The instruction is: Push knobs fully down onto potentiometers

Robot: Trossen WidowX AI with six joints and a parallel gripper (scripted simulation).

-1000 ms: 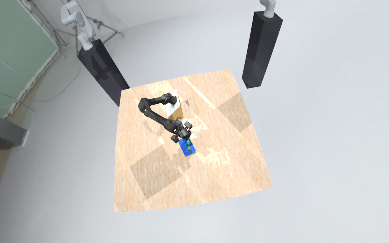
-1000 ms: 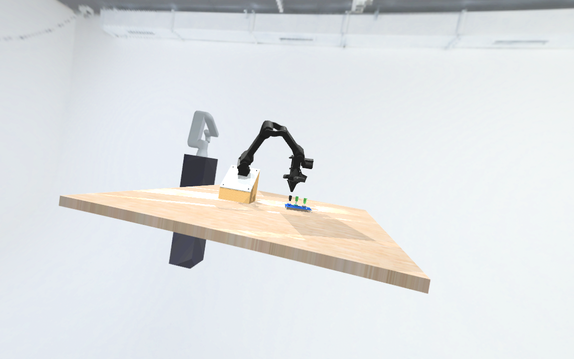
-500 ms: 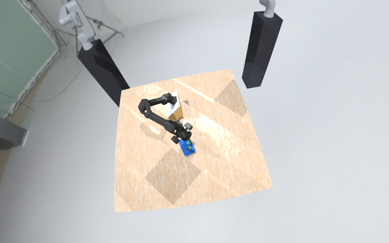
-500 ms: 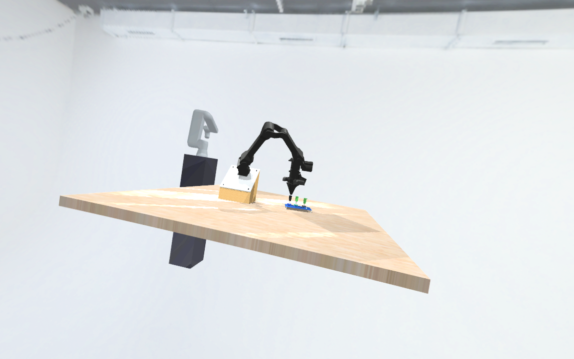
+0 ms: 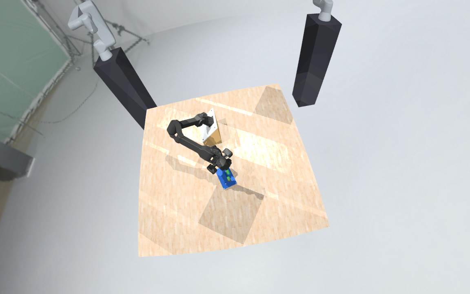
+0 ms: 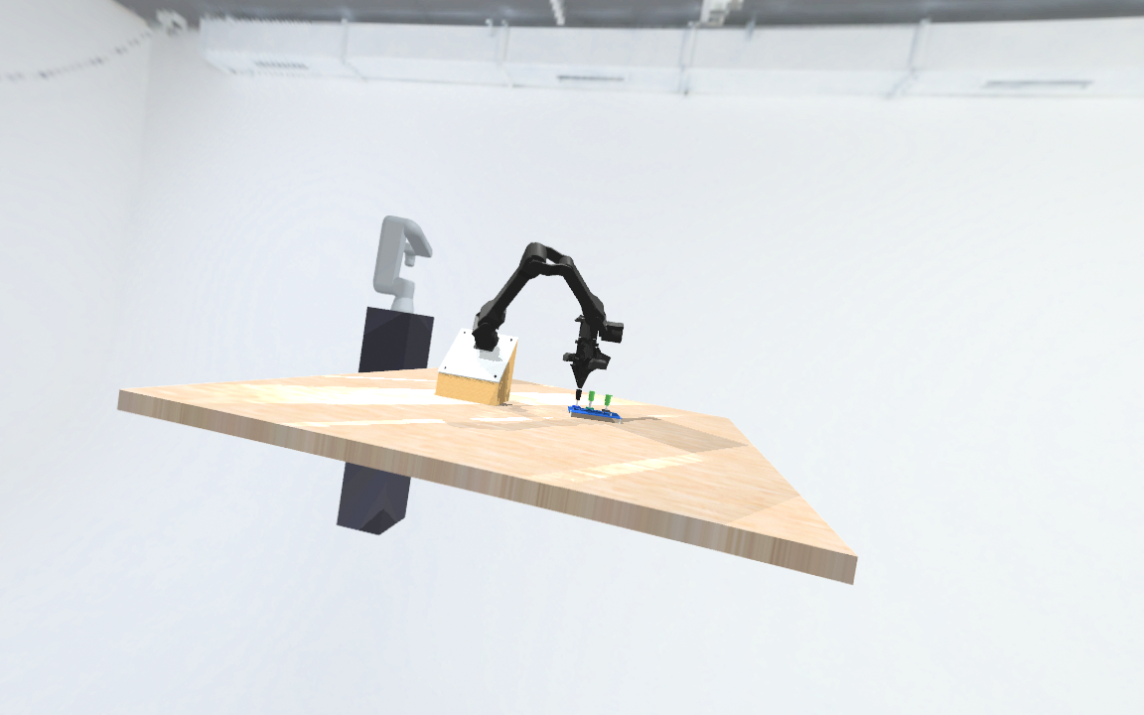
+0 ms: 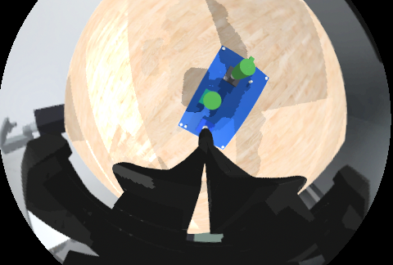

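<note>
Now: the black knob 2 cm below my gripper tip. From my gripper tip the other things lie so: green knob (9 cm ahead, 3 cm to the left, 2 cm below).
</note>
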